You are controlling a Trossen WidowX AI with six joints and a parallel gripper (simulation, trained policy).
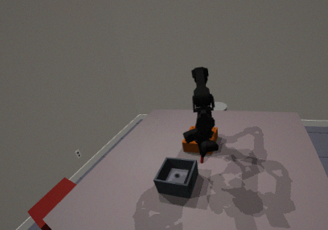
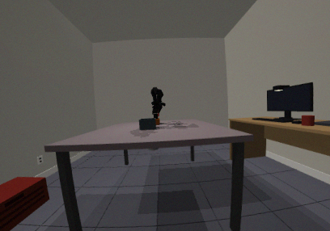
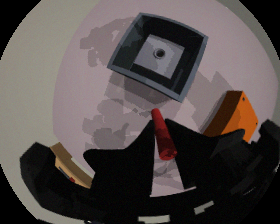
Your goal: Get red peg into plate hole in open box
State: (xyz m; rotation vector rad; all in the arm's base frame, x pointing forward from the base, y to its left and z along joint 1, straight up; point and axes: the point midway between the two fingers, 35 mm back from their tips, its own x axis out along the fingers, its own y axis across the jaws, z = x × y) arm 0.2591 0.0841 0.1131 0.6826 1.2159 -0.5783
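The grey plate is 100 mm to the right of my gripper tip, 100 mm below it and 70 mm ahead of it. Round my gripper tip: red peg (10 mm above); then dark box (120 mm below, 100 mm to the right, 70 mm ahead).
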